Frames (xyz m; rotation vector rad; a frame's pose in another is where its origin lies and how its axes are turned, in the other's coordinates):
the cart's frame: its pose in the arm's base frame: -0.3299 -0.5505 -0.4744 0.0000 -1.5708 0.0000
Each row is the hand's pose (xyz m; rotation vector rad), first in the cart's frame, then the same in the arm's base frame.
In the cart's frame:
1: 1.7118 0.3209 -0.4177 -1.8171 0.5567 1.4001
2: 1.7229 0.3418 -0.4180 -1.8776 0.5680 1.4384
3: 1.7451 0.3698 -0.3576 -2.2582 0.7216 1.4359
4: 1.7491 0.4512 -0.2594 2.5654 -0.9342 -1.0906
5: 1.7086 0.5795 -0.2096 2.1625 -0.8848 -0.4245
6: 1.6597 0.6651 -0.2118 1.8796 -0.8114 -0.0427
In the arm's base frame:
1: 0.0878 -0.2296 1.2374 -2.2302 -0.2877 -0.2891
2: 0.0881 -0.2087 1.2485 -2.2865 -0.2293 -0.3028
3: 0.0277 -0.1807 1.2707 -2.4456 0.1344 -0.5444
4: -0.0705 -0.0993 1.2747 -2.5101 0.8456 -1.0126
5: -0.1203 0.0290 1.2342 2.2159 -1.5784 1.4887
6: -0.1181 0.1146 1.1853 1.6488 -1.7654 1.5755

